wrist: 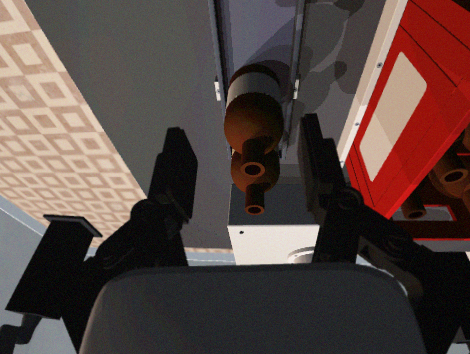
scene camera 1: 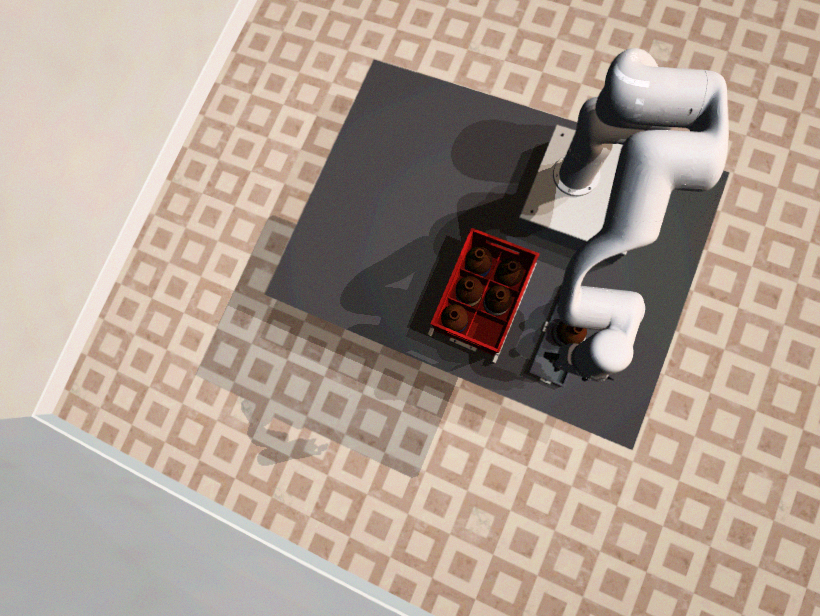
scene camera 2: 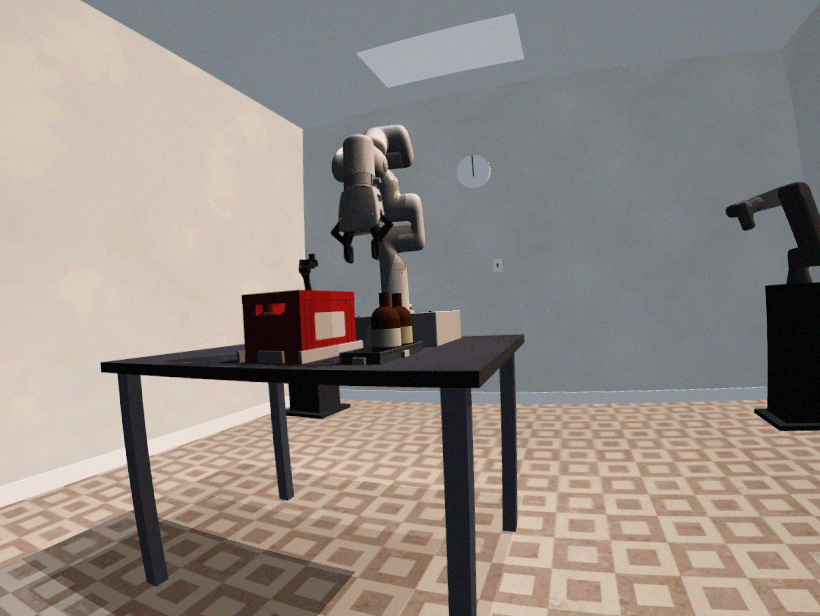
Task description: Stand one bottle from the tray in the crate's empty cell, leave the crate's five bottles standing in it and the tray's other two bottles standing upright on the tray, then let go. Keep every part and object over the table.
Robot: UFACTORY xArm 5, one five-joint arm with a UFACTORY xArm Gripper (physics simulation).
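Pixels of known places: gripper, fingertip midpoint: (wrist: pixel 243 138) (scene camera 2: pixel 362 260); arm's base, origin of the base link: (wrist: pixel 312 256) (scene camera 1: pixel 575 175).
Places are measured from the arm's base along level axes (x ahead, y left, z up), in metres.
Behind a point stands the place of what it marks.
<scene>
The red crate (scene camera 1: pixel 519 300) @(y 0.000, x 0.406, z 0.077 m) (scene camera 2: pixel 271 331) @(y -0.083, x 0.551, z -0.020 m) (wrist: pixel 425 125) @(y 0.003, x 0.459, z 0.046 m) holds five upright brown bottles; one front cell (scene camera 1: pixel 487 329) @(y -0.039, x 0.486, z -0.091 m) is empty. The dark tray (scene camera 1: pixel 544 369) @(y 0.152, x 0.521, z -0.094 m) (wrist: pixel 257 30) @(y 0.161, x 0.484, z -0.093 m) lies beside it. A nearer bottle (scene camera 2: pixel 385 328) @(y 0.179, x 0.437, z -0.026 m) (wrist: pixel 254 120) @(y 0.162, x 0.433, z 0.015 m) and a farther bottle (scene camera 2: pixel 405 314) @(y 0.188, x 0.338, z 0.004 m) (wrist: pixel 269 176) @(y 0.138, x 0.339, z 0.018 m) stand upright on the tray. The tray's near end holds no bottle, and its third bottle does not show in any view. My gripper (scene camera 2: pixel 362 255) @(y 0.169, x 0.516, z 0.132 m) (wrist: pixel 243 138) @(y 0.169, x 0.516, z 0.132 m) is open and empty, high above the tray and clear of the bottles. The arm hides part of the tray in scene camera 1.
The arm's pale base block (scene camera 1: pixel 546 198) @(y -0.046, x 0.095, z 0.000 m) (scene camera 2: pixel 447 326) @(y 0.200, x 0.038, z -0.046 m) (wrist: pixel 272 240) @(y 0.110, x 0.093, z 0.003 m) stands behind the crate and tray. The dark table (scene camera 1: pixel 357 165) @(y -0.627, x 0.185, z -0.098 m) (scene camera 2: pixel 198 358) @(y -0.423, x 0.514, z -0.098 m) (wrist: pixel 135 100) @(y 0.352, x 0.378, z -0.098 m) has its front edge close to the tray's near end and the crate's front. Pale brackets border the crate's foot.
</scene>
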